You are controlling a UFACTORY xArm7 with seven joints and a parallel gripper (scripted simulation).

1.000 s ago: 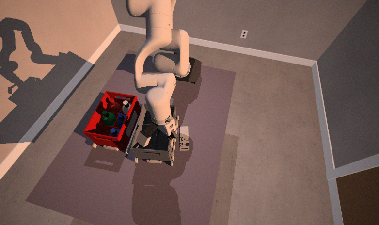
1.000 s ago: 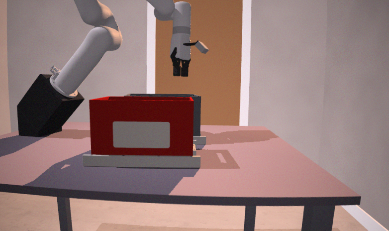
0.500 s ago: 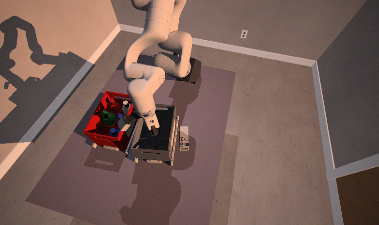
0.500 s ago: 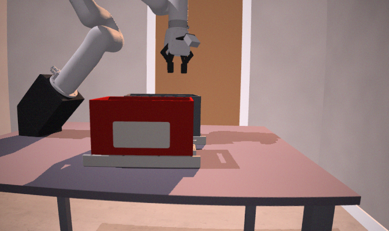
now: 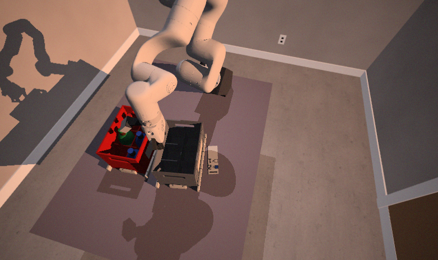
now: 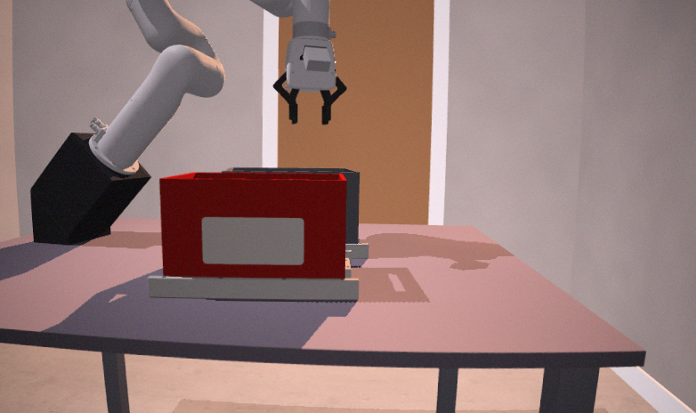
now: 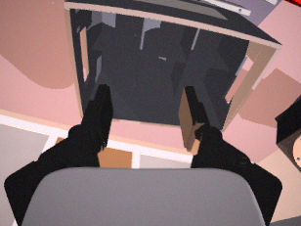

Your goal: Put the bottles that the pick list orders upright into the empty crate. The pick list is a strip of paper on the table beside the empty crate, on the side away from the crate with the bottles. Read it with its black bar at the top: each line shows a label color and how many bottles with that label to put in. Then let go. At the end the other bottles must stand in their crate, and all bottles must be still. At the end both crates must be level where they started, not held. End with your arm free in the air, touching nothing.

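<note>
My hand is 200 mm above the red crate, 190 mm to the left of it and 100 mm past it. The rest, counted from my hand: white bottle (200 mm below, 180 mm behind, 140 mm to the right); green bottle (240 mm to the right, 200 mm below, 100 mm behind); grey crate (200 mm below, 50 mm to the left, 40 mm behind).
</note>
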